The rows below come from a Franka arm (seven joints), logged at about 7 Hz.
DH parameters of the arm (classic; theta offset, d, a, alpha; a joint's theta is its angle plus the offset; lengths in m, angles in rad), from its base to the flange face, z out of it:
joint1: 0 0.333 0 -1.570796
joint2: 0 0 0 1.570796
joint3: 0 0.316 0.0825 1.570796
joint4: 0 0 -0.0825 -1.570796
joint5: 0 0.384 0 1.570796
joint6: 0 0 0.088 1.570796
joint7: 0 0.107 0 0
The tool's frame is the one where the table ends.
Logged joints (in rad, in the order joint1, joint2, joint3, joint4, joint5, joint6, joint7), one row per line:
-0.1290 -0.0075 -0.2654 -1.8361 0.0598 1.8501 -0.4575
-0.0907 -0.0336 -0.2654 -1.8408 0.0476 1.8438 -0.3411
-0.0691 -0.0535 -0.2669 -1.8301 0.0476 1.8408 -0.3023
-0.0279 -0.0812 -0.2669 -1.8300 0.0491 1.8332 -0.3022
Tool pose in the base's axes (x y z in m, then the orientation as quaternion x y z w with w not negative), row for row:
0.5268 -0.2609 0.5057 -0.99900 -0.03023 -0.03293 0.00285
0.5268 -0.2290 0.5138 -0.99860 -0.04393 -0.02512 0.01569
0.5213 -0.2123 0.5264 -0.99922 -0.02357 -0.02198 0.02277
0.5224 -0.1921 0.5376 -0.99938 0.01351 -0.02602 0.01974
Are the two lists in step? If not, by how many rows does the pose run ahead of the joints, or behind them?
The pose runs 2 rows behind the joints: the pose in row i belongs to the joints in row i - 2.
